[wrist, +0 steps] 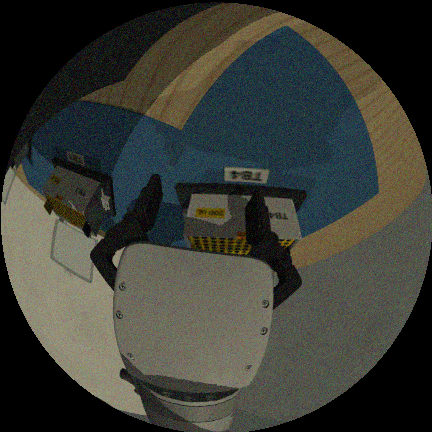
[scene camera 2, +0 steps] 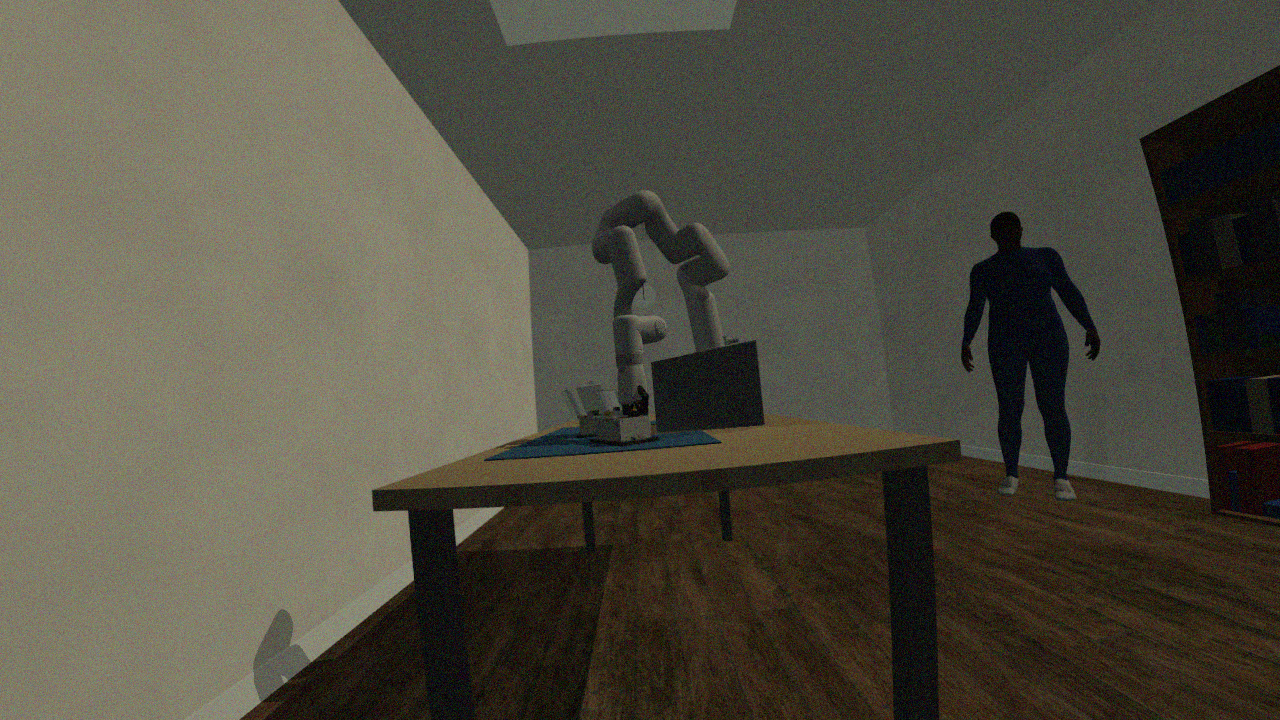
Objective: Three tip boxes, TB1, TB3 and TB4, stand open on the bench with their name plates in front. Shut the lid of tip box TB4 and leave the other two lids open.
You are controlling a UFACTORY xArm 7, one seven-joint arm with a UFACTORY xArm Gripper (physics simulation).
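Frame: origin at the arm's base, x ahead, y left, z up, level; metres.
Where they show: gripper, between the fingertips: (wrist: 205, 190); arm's base, origin of its link: (scene camera 2: 711, 353).
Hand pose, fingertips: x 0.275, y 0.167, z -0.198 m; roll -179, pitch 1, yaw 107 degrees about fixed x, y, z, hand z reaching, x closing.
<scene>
Each offset is from my fingertips to the top centre of the thing. "pt": to the spot under its first point. Level surfaces: height alone.
Tip box TB4 @[dy +0.061, dx +0.031, dz +0.038 m] (wrist: 215, 227) stands on the blue mat with yellow tips showing at its top; its name plate @[pt dy +0.036, dx -0.017, dz -0.026 m] (wrist: 246, 175) lies in front. Its lid is hidden behind my gripper's body in the wrist view. My gripper (wrist: 205, 190) is open and empty, one finger over TB4's front and the other beside the box. Another box @[dy -0.198, dx +0.099, dz +0.038 m] (wrist: 75, 192), seemingly TB1, stands at the left with a clear lid (wrist: 72, 250) open. I cannot pick out TB3. In the scene view, a grey box (scene camera 2: 622, 428) stands nearest, with raised pale lids @[pt dy +0.129, dx +0.097, dz +0.083 m] (scene camera 2: 597, 398) behind it; their labels are unreadable.
The blue mat @[dz -0.028 m] (wrist: 300, 100) (scene camera 2: 689, 438) lies on the wooden table @[dz -0.031 m] (scene camera 2: 805, 447) (wrist: 400, 100). A dark upright panel (scene camera 2: 707, 385) stands to the right of the boxes in the scene view. A person (scene camera 2: 1024, 313) stands off to the right, near a bookshelf.
</scene>
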